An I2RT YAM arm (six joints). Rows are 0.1 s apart.
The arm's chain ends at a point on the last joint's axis. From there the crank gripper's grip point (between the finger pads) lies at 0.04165 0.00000 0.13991 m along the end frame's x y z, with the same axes.
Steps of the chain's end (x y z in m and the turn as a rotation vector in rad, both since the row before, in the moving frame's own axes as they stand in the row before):
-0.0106, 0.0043, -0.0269, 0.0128, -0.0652, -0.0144
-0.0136, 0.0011, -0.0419, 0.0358, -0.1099, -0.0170
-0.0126, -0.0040, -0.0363, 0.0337, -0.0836, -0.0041
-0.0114, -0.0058, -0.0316, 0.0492, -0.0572, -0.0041
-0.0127, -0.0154, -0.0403, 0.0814, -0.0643, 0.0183
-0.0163, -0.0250, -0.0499, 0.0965, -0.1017, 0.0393
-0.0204, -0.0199, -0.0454, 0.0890, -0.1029, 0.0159
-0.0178, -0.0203, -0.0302, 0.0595, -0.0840, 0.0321
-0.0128, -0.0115, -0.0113, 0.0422, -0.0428, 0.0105
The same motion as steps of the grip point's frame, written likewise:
-0.0198, 0.0020, -0.0245, 0.0128, -0.0652, -0.0144
-0.0292, -0.0046, -0.0383, 0.0358, -0.1099, -0.0170
-0.0244, -0.0089, -0.0334, 0.0337, -0.0836, -0.0041
-0.0195, -0.0129, -0.0296, 0.0492, -0.0572, -0.0041
-0.0217, -0.0262, -0.0383, 0.0814, -0.0643, 0.0183
-0.0305, -0.0373, -0.0470, 0.0965, -0.1017, 0.0393
-0.0349, -0.0320, -0.0424, 0.0890, -0.1029, 0.0159
-0.0296, -0.0276, -0.0274, 0.0595, -0.0840, 0.0321
-0.0188, -0.0170, -0.0098, 0.0422, -0.0428, 0.0105

